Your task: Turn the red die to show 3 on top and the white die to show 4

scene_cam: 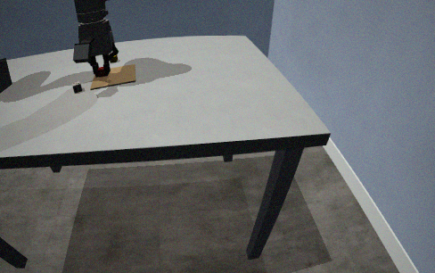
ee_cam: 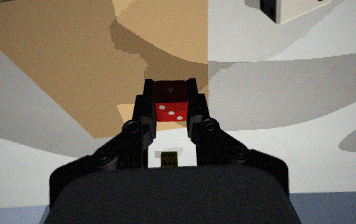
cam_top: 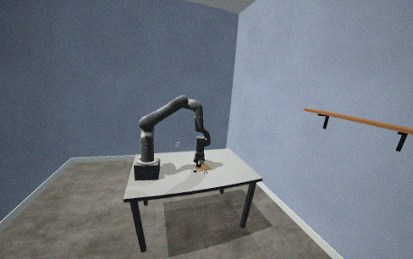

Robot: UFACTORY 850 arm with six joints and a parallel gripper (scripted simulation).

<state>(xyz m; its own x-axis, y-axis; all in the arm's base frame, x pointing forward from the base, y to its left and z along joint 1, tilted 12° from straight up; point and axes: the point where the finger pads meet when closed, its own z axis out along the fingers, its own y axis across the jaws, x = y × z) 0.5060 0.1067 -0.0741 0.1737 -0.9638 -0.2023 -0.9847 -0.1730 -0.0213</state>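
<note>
My hand is 1 cm above the red die. Round my hand: tan mat: 4 cm ahead, 1 cm to the left, 3 cm below; then white die: 5 cm behind, 8 cm to the right, 2 cm below; then yellow die: 2 cm behind, 14 cm to the left, 2 cm below.
</note>
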